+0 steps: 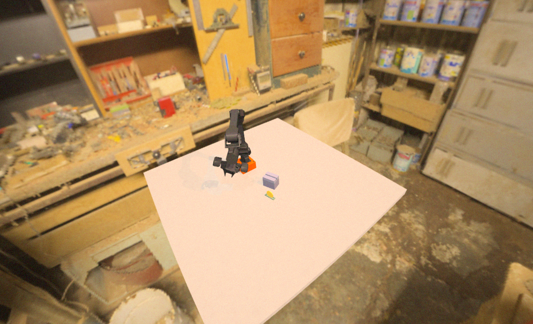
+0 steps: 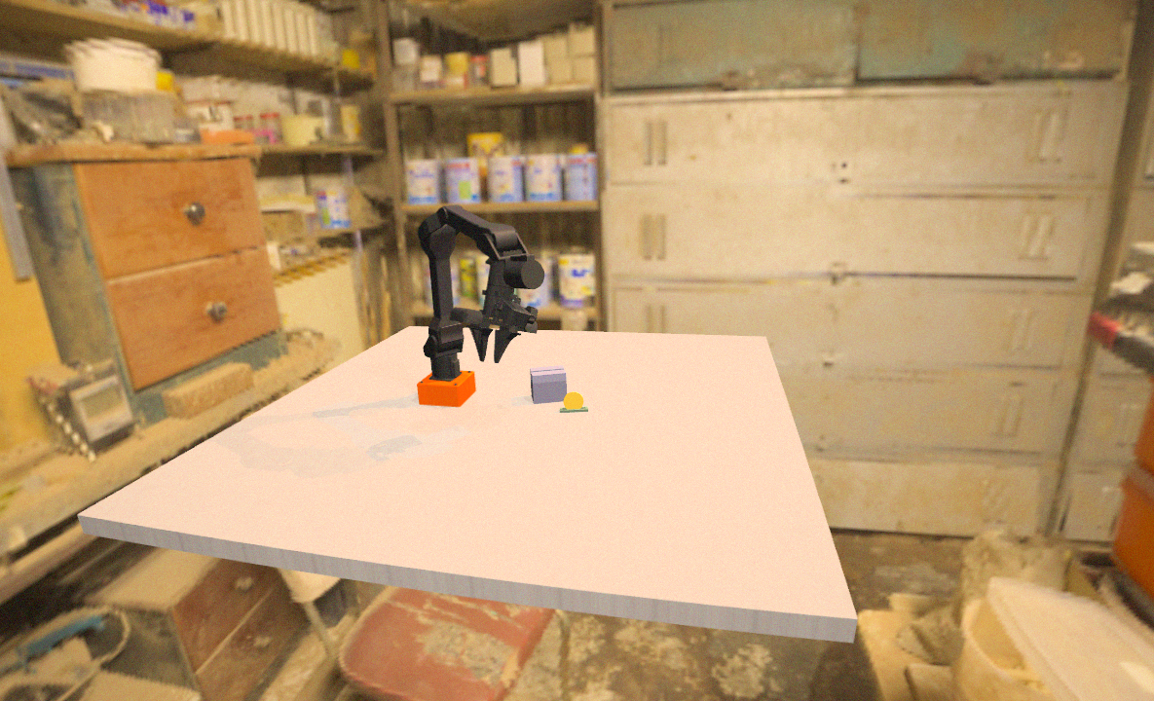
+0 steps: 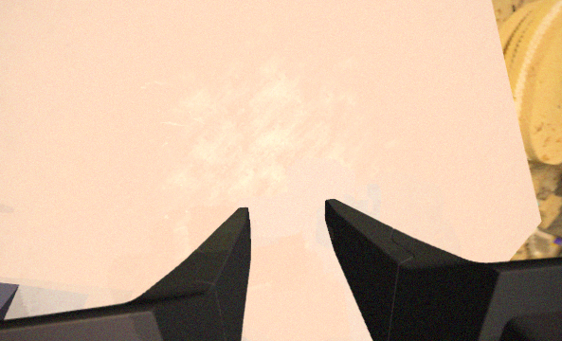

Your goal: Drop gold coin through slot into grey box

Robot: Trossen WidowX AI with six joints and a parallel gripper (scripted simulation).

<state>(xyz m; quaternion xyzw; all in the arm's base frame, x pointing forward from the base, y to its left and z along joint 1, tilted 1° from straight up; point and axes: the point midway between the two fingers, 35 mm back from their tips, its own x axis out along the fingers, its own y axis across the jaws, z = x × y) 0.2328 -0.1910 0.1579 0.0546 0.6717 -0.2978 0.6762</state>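
Now: the gold coin 190 mm to the left of my gripper tip, 150 mm below it and 120 mm ahead of it.
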